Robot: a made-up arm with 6 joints.
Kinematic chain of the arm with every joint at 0, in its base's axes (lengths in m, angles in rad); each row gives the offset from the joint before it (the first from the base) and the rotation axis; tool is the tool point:
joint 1: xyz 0 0 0.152 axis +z
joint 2: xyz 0 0 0 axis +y
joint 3: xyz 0 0 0.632 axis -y
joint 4: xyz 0 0 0 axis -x
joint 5: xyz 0.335 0 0 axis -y
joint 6: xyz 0 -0.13 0 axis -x
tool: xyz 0 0 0
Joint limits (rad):
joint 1: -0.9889..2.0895
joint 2: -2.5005..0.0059
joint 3: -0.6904..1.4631
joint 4: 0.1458..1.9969
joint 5: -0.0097..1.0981
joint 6: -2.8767..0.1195
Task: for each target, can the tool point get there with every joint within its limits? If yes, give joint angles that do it. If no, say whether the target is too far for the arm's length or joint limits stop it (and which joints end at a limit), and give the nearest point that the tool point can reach.
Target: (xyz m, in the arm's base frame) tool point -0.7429 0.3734 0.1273
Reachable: yes | joints -0.4869 -2.0148 0.0014 1.4347 0.9589 -0.9893
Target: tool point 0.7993 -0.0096 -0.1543
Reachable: no: joint limits stop it (at a limit: joint 1, joint 2, joint 3, joint 4) | nearest point 0.3475 -0.3494 -0.0335 | short by 0.578 m
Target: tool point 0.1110 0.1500 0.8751
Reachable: yes | joints 1.3177 -0.2579 -0.2508 1.0034 0.4686 -2.4536
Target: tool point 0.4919 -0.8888 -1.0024
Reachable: no: too far | nearest point 0.3171 -0.5730 -0.5922 | short by 0.546 m
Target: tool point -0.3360 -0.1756 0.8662
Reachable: yes | joints 0.3666 -0.9235 -0.0688 1.2296 0.7826 -0.3208
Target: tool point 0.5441 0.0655 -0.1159
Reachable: no: joint limits stop it (at a limit: joint 1, joint 2, joint 3, joint 4) | nearest point 0.3475 -0.3494 -0.0335 | short by 0.466 m
